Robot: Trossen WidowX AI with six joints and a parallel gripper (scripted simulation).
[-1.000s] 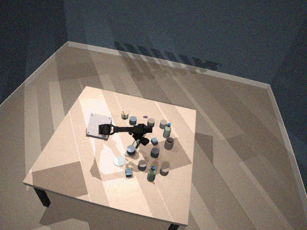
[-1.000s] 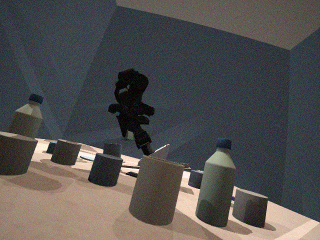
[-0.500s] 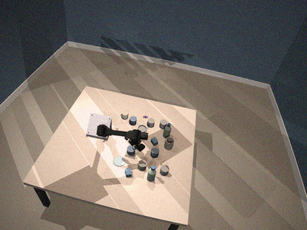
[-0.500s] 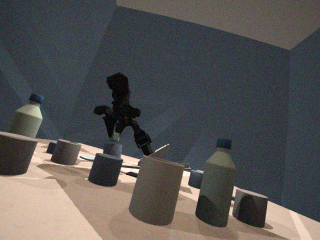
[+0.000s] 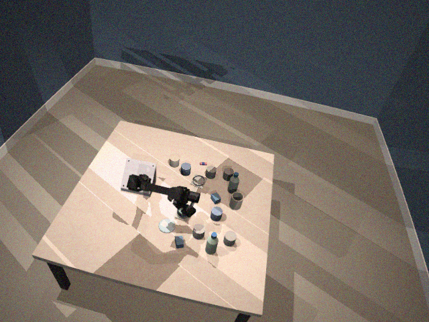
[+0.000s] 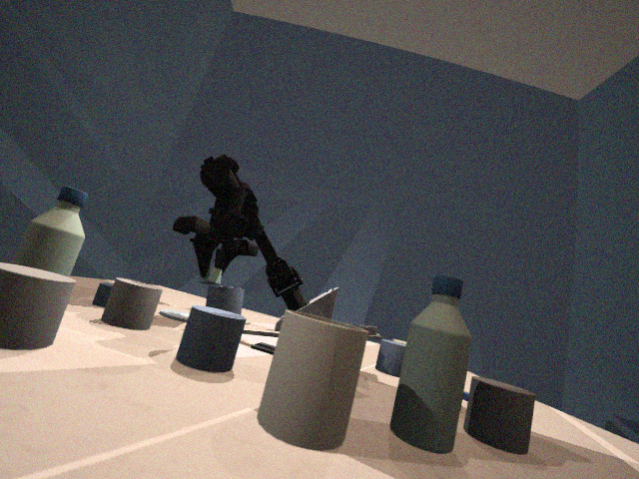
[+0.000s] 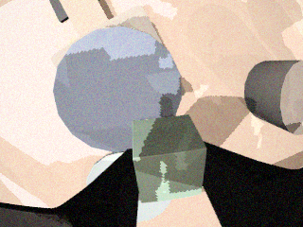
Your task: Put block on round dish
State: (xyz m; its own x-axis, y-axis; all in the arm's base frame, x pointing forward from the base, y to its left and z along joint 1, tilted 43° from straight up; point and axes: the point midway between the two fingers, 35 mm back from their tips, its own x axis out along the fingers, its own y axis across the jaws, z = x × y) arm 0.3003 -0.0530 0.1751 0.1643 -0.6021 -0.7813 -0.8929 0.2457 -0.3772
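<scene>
The blue-grey cup is 10 mm behind my gripper tip, 30 mm to the left of it and 40 mm below it. From my gripper tip the other things lie so: round pale dish 70 mm behind, 60 mm to the right, 100 mm below; beige cup 290 mm ahead, 250 mm to the left, 60 mm below; pale green block 10 mm above.
</scene>
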